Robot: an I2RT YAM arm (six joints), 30 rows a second.
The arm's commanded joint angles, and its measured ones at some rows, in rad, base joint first. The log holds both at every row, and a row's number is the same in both.
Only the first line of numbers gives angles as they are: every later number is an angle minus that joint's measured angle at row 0.
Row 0, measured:
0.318, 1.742, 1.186, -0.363, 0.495, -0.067
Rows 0 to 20, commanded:
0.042, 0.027, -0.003, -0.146, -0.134, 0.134
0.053, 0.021, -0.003, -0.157, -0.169, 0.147
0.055, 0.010, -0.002, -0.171, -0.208, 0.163
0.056, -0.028, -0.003, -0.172, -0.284, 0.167
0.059, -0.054, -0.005, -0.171, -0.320, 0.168
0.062, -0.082, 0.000, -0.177, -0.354, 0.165
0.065, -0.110, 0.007, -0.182, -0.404, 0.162
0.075, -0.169, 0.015, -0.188, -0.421, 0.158
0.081, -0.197, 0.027, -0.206, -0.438, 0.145
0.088, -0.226, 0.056, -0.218, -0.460, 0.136
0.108, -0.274, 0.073, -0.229, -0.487, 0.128
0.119, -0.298, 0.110, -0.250, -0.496, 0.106
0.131, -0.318, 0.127, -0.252, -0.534, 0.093
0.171, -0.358, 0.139, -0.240, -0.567, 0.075
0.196, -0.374, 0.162, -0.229, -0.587, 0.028
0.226, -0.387, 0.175, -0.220, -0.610, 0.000
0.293, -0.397, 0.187, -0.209, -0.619, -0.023
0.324, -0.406, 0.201, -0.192, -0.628, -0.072
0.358, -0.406, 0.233, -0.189, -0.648, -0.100
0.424, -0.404, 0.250, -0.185, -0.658, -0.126
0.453, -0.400, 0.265, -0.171, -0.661, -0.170
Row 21, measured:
0.369, -0.409, 0.218, -0.190, -0.575, -0.029
